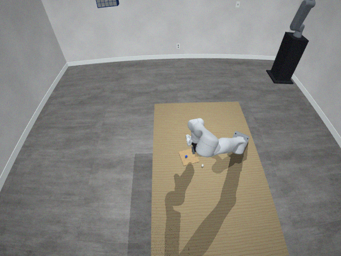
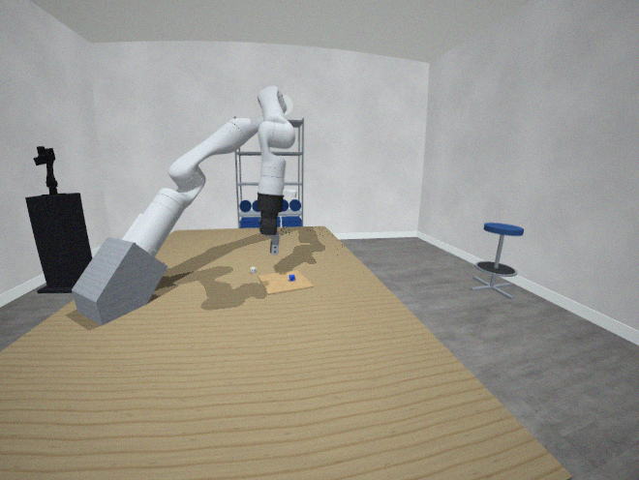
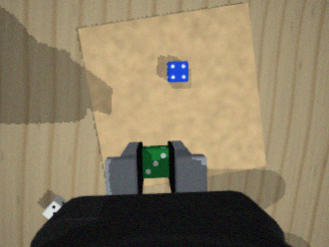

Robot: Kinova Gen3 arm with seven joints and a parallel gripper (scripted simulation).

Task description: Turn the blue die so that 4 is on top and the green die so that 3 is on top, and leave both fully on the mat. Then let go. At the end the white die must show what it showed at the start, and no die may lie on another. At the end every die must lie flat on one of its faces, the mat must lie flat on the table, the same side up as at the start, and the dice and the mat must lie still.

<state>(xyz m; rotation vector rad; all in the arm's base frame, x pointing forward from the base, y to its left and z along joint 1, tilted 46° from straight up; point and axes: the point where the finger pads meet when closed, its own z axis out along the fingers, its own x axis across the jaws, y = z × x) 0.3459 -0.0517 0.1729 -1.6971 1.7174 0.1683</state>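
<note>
The tan mat is 3 cm ahead of my hand, 2 cm to the right of it and 11 cm below it. From my hand the other things lie so: green die (1 cm below); blue die (5 cm ahead, 1 cm to the right, 10 cm below); white die (8 cm behind, 8 cm to the left, 10 cm below).
</note>
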